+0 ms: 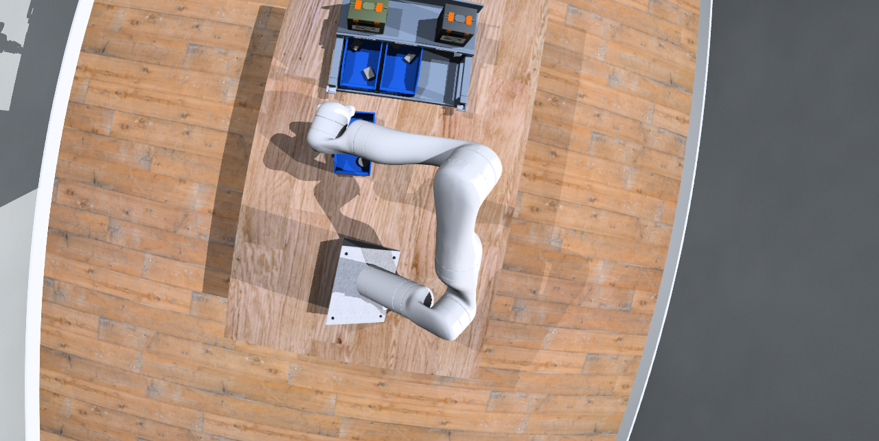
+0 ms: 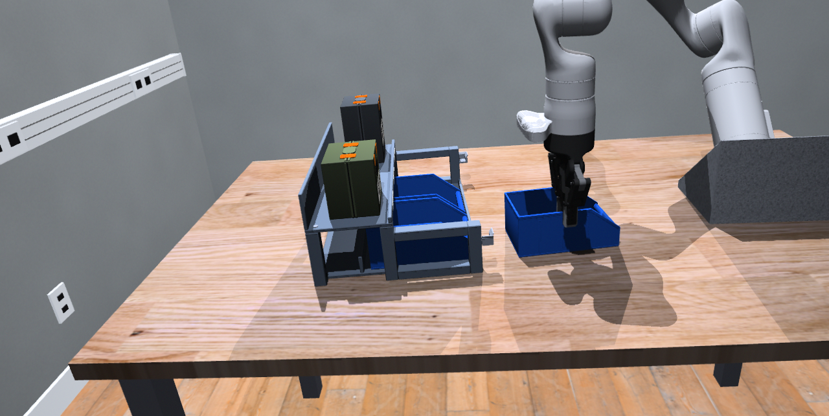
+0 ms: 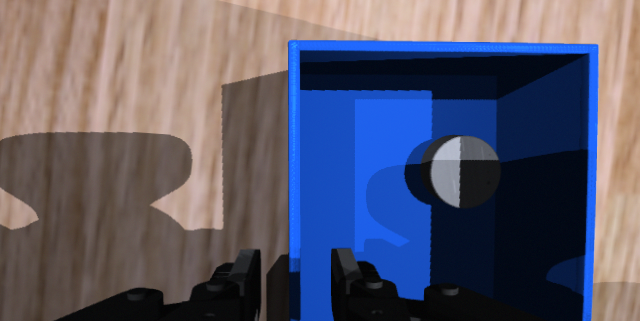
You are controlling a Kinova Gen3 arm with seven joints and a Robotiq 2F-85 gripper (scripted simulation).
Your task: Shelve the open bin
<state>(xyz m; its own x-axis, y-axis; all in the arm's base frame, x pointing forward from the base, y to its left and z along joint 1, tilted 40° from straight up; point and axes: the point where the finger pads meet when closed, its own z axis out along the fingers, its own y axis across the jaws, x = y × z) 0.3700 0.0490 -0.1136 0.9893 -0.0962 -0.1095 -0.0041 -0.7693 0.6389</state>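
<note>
My gripper is now 3 cm short of the round grey part, 7 cm to the left of it and 6 cm above it. From my hand the other things lie so: green box 34 cm ahead, 5 cm to the right, 8 cm above; then dark box 32 cm ahead, 28 cm to the right, 9 cm above; then shelf 26 cm ahead, 16 cm to the right, 1 cm below.
</note>
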